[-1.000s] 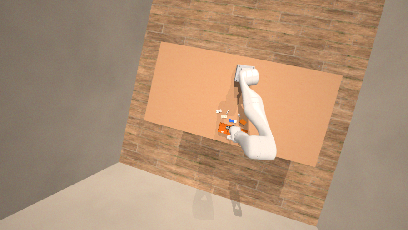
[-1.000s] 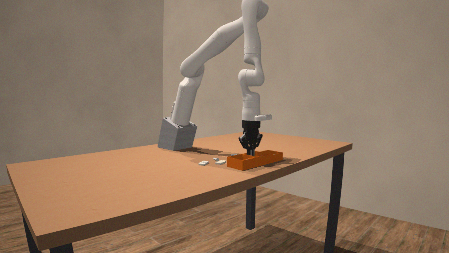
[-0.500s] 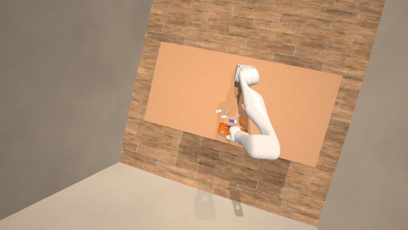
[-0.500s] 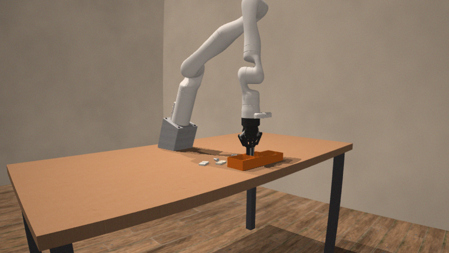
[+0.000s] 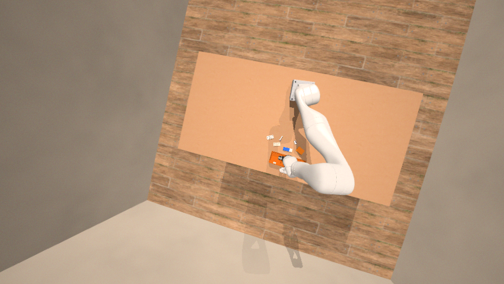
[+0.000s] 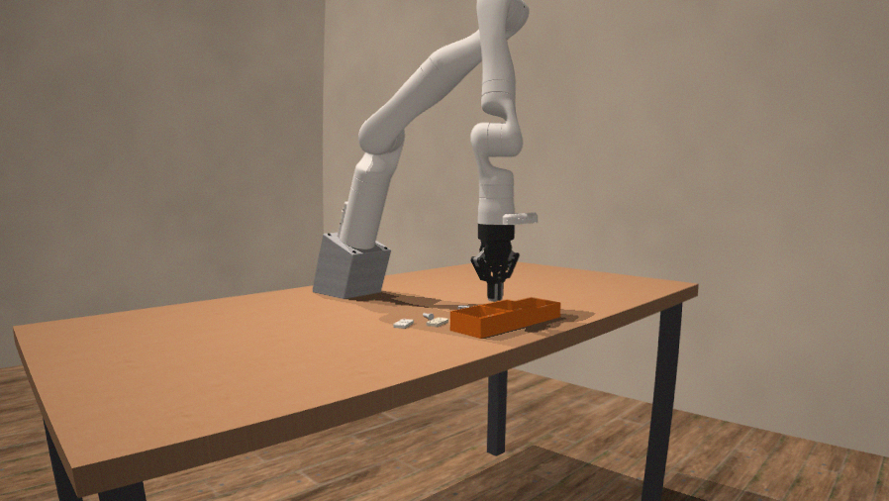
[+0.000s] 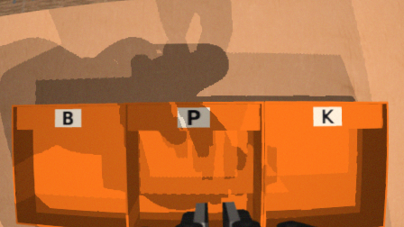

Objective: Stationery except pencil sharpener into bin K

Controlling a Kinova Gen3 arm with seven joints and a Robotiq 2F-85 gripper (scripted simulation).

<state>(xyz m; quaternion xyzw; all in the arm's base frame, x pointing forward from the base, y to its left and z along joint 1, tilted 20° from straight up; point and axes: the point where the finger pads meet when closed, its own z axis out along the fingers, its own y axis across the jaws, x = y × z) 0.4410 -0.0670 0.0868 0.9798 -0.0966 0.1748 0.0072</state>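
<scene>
Right now the tray is 50 mm below my hand, 30 mm ahead of it and 10 mm to the left of it. Also, from my hand: orange flat pad: 100 mm to the left, 60 mm below, 60 mm behind; pencil sharpener: 120 mm behind, 60 mm to the left, 60 mm below; blue eraser: 60 mm below, 60 mm behind, 10 mm to the left.
</scene>
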